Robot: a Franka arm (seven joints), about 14 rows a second.
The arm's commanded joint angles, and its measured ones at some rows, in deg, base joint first. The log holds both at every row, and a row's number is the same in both.
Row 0, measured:
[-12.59 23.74 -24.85 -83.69 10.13 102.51 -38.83]
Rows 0 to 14, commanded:
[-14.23 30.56 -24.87 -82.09 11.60 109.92 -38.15]
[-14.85 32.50 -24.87 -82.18 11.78 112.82 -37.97]
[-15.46 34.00 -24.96 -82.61 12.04 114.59 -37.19]
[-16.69 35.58 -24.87 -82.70 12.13 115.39 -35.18]
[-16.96 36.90 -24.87 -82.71 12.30 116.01 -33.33]
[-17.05 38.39 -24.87 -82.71 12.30 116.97 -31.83]
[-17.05 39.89 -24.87 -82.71 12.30 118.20 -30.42]
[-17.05 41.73 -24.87 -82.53 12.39 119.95 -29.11]
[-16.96 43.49 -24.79 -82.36 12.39 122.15 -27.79]
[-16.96 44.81 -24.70 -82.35 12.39 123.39 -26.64]
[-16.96 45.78 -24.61 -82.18 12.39 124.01 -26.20]
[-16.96 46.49 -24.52 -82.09 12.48 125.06 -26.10]
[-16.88 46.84 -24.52 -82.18 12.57 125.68 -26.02]
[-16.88 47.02 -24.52 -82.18 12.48 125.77 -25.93]
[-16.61 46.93 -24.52 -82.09 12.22 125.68 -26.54]
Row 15, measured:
[-16.85 46.23 -24.38 -83.33 11.29 125.50 -26.47]
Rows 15 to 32, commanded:
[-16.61 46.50 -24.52 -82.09 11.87 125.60 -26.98]
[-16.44 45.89 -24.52 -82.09 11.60 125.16 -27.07]
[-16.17 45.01 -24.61 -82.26 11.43 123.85 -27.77]
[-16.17 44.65 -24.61 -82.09 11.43 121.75 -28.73]
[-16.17 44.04 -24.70 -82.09 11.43 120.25 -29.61]
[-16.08 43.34 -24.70 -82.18 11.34 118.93 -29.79]
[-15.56 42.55 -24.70 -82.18 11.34 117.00 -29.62]
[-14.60 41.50 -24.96 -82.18 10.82 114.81 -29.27]
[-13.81 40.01 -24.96 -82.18 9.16 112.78 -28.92]
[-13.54 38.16 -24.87 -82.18 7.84 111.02 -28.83]
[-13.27 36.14 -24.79 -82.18 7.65 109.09 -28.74]
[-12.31 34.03 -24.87 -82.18 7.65 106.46 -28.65]
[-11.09 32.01 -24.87 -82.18 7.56 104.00 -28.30]
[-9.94 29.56 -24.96 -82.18 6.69 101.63 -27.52]
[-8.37 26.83 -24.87 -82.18 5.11 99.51 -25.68]
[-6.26 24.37 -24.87 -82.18 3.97 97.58 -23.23]
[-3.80 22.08 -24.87 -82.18 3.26 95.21 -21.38]
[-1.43 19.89 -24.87 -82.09 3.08 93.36 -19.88]
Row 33, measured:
[-6.03 25.00 -24.52 -80.54 4.80 96.56 -23.51]
